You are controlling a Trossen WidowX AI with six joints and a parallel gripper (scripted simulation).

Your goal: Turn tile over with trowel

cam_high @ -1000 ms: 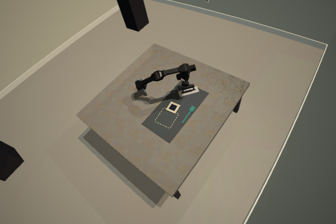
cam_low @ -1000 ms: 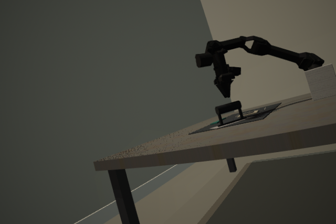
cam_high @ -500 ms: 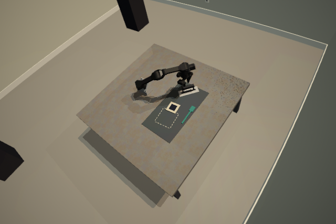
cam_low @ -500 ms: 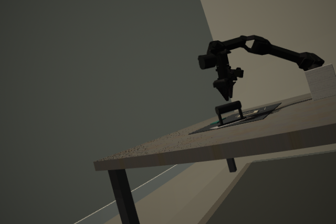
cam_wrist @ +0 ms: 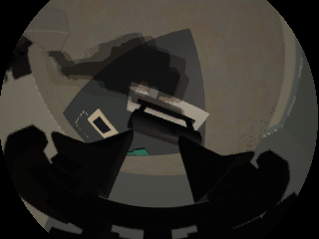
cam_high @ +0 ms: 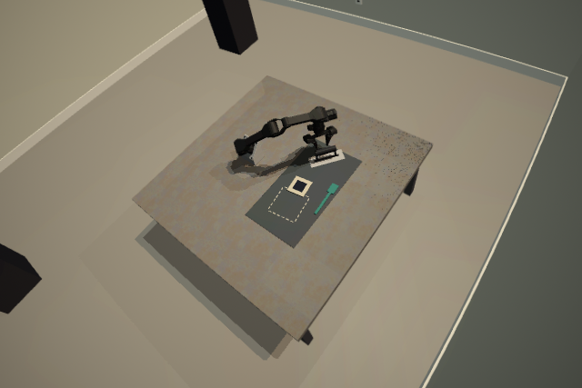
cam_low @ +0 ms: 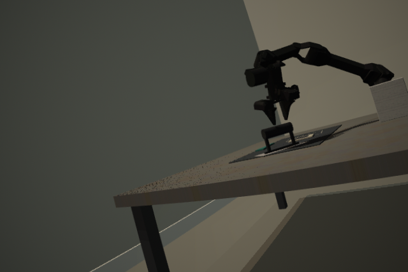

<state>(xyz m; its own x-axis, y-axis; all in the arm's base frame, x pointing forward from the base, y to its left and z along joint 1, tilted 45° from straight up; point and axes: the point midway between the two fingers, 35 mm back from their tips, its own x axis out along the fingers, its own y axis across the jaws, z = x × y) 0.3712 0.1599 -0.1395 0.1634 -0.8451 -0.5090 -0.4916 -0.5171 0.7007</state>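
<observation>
Now: gripper tip 6 cm above the black-handled float and 1 cm to the left of it. Also, from my gripper tip: dark mat 22 cm to the right, 12 cm below, 2 cm ahead; green trowel 21 cm to the right, 16 cm ahead, 9 cm below; cream tile 23 cm to the right, 9 cm below, 1 cm behind.
</observation>
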